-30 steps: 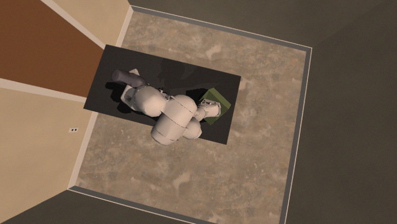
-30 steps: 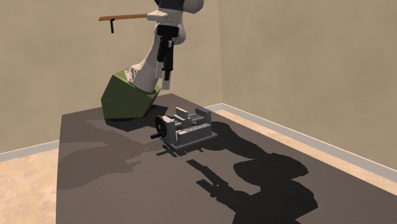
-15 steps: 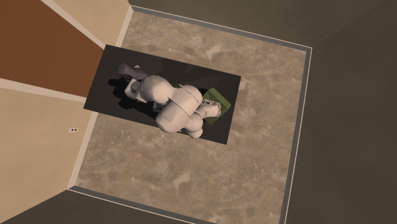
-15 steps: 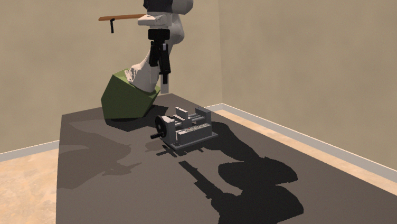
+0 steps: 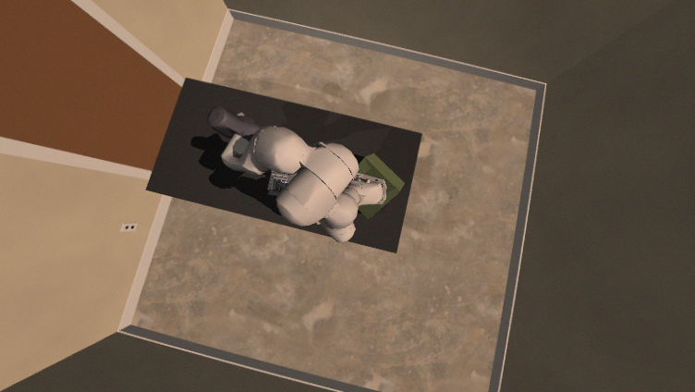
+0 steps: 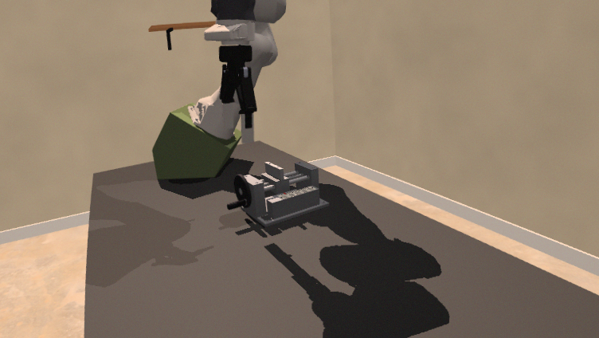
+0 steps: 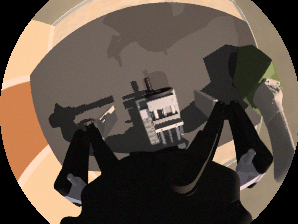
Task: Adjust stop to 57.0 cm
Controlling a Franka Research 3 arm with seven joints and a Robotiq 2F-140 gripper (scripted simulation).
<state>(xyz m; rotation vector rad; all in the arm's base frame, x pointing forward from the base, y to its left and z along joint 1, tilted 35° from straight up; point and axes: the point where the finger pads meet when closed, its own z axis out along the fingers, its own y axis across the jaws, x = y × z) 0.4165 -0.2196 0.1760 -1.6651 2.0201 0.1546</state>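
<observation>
My gripper is now 10 mm past the handwheel, 10 mm to the left of it and 180 mm above it. Round my hand: grey stop fixture (10 mm behind, 100 mm to the left, 150 mm below).
</observation>
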